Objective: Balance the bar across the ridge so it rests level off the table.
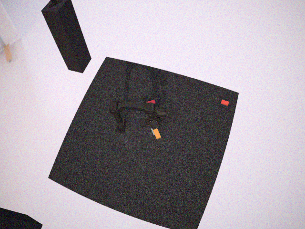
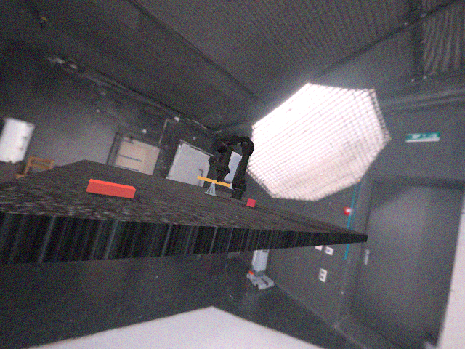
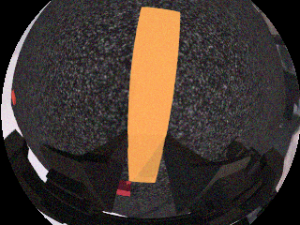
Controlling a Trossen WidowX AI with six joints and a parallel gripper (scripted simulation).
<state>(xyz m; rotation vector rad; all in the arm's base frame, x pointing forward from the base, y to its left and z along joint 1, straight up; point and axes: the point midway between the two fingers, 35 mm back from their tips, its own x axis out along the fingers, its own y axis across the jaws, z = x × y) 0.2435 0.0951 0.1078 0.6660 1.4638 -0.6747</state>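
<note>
The orange bar lies 2 cm ahead of my gripper tip and 2 cm to the right of it. From my gripper tip the other things lie so: red block: 50 cm ahead, 41 cm to the left, 7 cm below.
</note>
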